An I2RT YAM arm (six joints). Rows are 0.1 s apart.
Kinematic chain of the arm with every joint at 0, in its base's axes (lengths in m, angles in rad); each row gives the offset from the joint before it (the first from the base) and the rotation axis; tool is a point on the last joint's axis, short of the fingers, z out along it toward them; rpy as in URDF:
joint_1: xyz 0 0 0.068 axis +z
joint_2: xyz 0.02 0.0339 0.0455 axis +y
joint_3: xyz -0.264 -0.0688 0 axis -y
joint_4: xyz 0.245 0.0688 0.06 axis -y
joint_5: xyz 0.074 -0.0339 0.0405 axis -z
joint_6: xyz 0.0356 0 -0.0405 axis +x
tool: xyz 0 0 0 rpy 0 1.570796 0
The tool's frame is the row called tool.
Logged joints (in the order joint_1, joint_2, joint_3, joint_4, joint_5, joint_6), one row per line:
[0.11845 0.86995 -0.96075 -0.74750 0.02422 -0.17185]
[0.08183 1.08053 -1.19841 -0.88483 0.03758 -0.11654]
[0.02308 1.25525 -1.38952 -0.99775 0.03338 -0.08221]
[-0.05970 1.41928 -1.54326 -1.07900 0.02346 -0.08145]
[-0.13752 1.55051 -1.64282 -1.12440 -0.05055 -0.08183]
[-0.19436 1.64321 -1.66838 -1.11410 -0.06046 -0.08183]
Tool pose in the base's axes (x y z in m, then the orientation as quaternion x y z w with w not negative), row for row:
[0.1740 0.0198 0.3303 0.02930 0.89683 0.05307 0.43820]
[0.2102 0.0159 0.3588 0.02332 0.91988 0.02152 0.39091]
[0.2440 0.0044 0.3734 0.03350 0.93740 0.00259 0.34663]
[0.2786 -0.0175 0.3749 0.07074 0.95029 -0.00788 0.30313]
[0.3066 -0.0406 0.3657 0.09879 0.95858 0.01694 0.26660]
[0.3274 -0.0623 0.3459 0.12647 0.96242 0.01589 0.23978]
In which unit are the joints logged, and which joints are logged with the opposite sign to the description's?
The joints are logged in radians. Opposite sign: joint_3, joint_6.
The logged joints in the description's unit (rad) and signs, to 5 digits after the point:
[0.11845 0.86995 0.96075 -0.74750 0.02422 0.17185]
[0.08183 1.08053 1.19841 -0.88483 0.03758 0.11654]
[0.02308 1.25525 1.38952 -0.99775 0.03338 0.08221]
[-0.05970 1.41928 1.54326 -1.07900 0.02346 0.08145]
[-0.13752 1.55051 1.64282 -1.12440 -0.05055 0.08183]
[-0.19436 1.64321 1.66838 -1.11410 -0.06046 0.08183]

